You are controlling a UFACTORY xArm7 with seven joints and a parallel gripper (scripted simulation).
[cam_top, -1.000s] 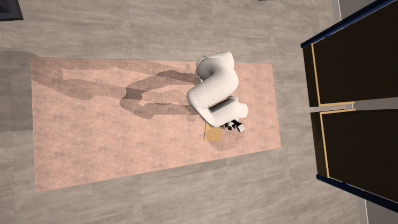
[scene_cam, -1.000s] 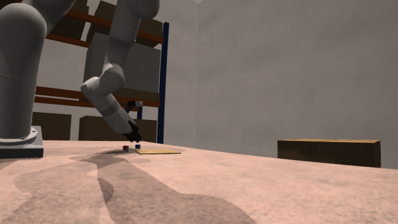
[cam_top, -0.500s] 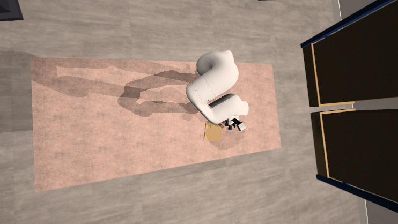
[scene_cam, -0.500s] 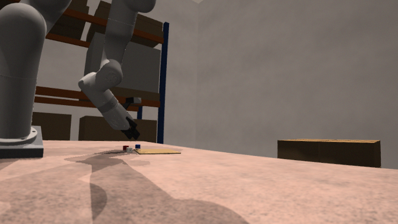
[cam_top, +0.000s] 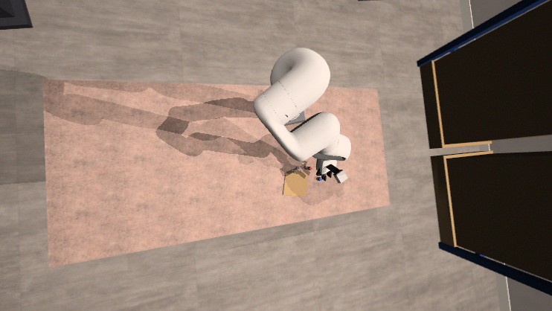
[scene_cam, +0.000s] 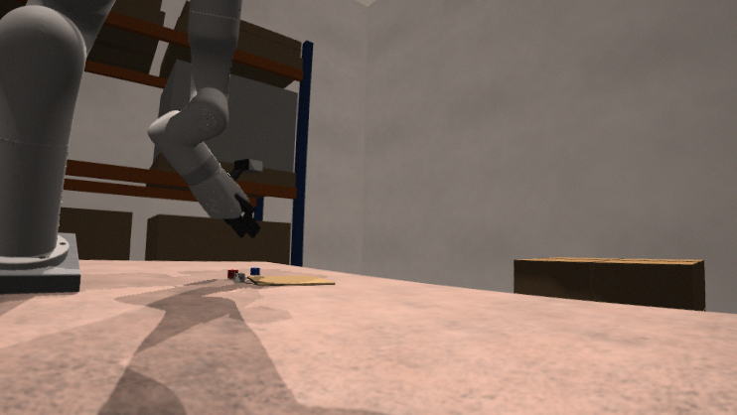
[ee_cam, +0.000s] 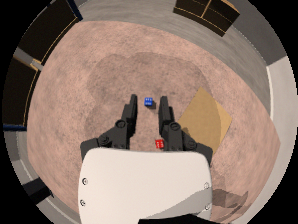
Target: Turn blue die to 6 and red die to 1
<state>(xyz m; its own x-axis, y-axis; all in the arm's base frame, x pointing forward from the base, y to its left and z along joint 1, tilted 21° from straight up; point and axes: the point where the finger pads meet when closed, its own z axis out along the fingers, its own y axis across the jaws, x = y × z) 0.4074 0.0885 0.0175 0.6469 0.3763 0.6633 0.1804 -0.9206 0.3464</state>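
My hand is 100 mm above the blue die, 30 mm short of it and 10 mm to the right of it. Round my hand: tan mat 150 mm to the right, 110 mm below, 10 mm ahead; red die 100 mm below, 50 mm behind, 40 mm to the right; white die 110 mm to the right, 100 mm below, 70 mm behind.
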